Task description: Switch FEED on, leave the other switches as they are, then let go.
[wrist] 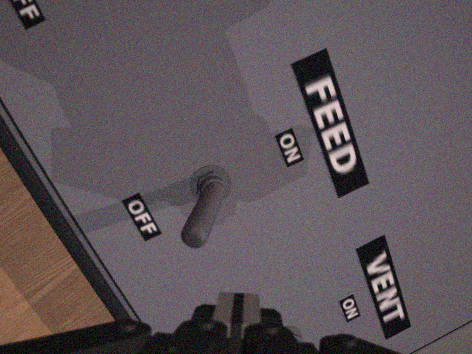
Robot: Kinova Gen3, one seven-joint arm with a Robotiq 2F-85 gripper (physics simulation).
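Places are measured from the arm's base along level axes (x back, y left, z down), in centimetres.
Where they show: gripper, fingertip midpoint: (237,321).
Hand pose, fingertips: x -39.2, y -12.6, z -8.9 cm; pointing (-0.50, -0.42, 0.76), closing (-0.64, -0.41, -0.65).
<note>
Things, the pixels of their top centre, and the offset from my fingertips. "pt": a spot on its surface instead. Level surfaces: height alone.
- FEED switch at a spot on its surface: (204,212) pt dx -3.3, dy +1.3, dz +5.2 cm
- grey panel at a spot on its surface: (280,260) pt dx -7.2, dy -5.4, dz +7.1 cm
- FEED label at its top centre: (340,127) dx -11.9, dy +0.9, dz +3.9 cm
- VENT label at its top centre: (392,292) dx -11.9, dy -11.1, dz +3.9 cm
- wooden surface at its surface level: dz +17.6 cm
The FEED switch (204,212) is a grey toggle lever on the grey panel (280,260). It stands between its OFF label (142,217) and its ON label (289,147), in line with the FEED label (330,123). From its round base the lever reaches down and a little left in the view, its tip leaning toward the OFF side. My gripper (237,321) is shut and empty at the bottom centre, below and a little right of the lever's tip in the view, apart from it.
The VENT label (383,287) and its ON label (349,308) are at the lower right. A small rounded part shows beside the gripper, mostly hidden. Part of another OFF label (29,13) is at the top left. The panel's dark edge borders a wooden surface (35,250) at left.
</note>
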